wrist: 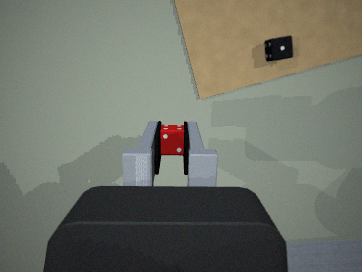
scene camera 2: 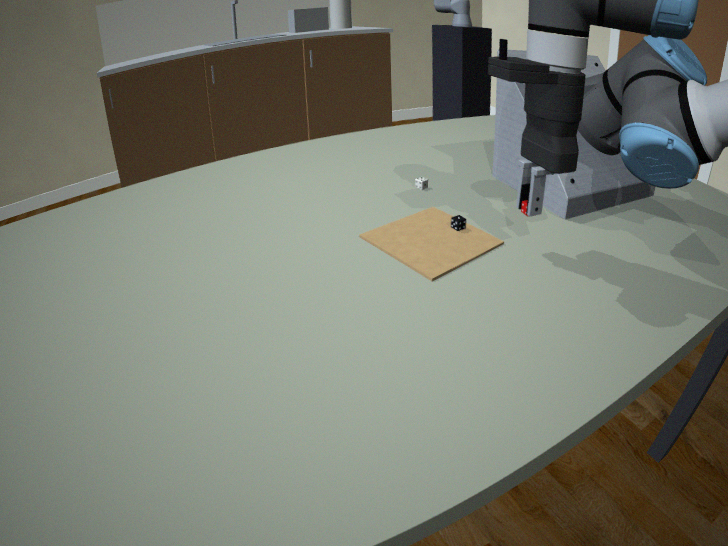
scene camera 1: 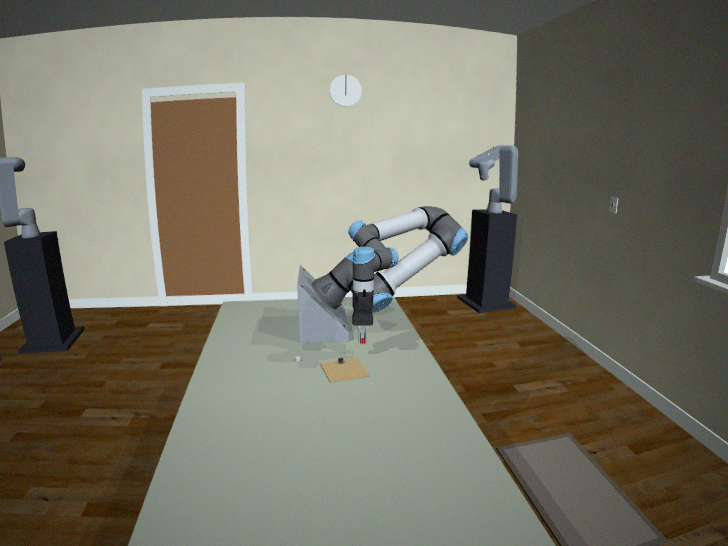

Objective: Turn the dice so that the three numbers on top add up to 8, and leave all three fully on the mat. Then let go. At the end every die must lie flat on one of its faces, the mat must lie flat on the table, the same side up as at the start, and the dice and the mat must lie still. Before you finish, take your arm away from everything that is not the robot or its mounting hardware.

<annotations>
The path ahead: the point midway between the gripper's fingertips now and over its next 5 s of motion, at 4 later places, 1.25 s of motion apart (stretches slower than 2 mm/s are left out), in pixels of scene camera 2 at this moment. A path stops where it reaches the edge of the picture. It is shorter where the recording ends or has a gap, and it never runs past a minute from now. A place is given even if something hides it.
My gripper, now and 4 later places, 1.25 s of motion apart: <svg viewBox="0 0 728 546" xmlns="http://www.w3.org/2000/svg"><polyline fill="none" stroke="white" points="528,210 516,172 437,168 434,230 436,231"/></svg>
</annotations>
